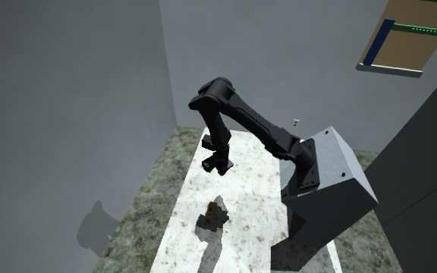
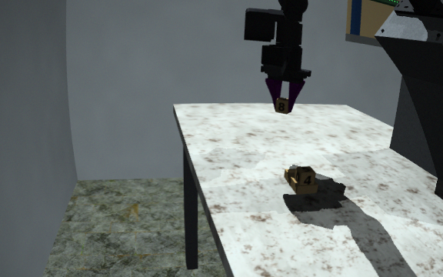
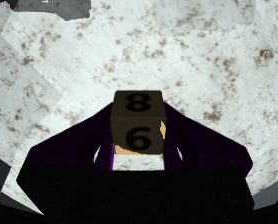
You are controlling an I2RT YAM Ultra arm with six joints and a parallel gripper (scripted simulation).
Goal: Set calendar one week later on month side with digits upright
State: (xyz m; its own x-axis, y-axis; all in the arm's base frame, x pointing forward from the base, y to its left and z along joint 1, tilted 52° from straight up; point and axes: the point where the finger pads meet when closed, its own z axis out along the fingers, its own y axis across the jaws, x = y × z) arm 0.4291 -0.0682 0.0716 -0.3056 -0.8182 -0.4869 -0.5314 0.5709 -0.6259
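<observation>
The wooden digit cube lies right at my hand.
</observation>
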